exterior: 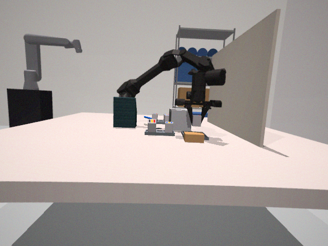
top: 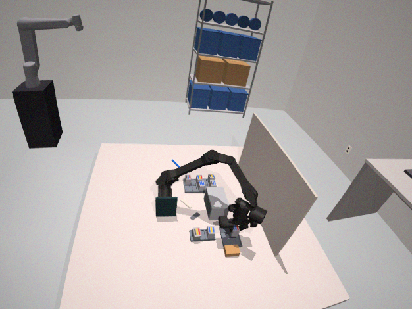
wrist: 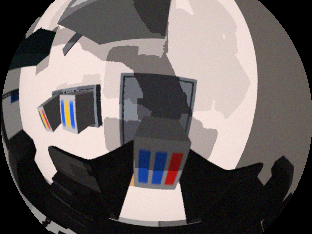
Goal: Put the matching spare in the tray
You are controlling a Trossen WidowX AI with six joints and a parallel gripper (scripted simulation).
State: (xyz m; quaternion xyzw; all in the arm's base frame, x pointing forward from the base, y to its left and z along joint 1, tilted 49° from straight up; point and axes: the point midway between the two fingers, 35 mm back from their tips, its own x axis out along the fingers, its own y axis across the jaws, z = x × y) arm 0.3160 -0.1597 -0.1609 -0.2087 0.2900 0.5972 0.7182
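Now: the dark tray 5 cm below my gripper tip. The rest, counted from my gripper tip: rack 15 cm behind, 5 cm below, 4 cm to the left; then orange block 8 cm to the right, 4 cm below, 3 cm behind; then grey mounted unit 22 cm to the left, 3 cm behind.
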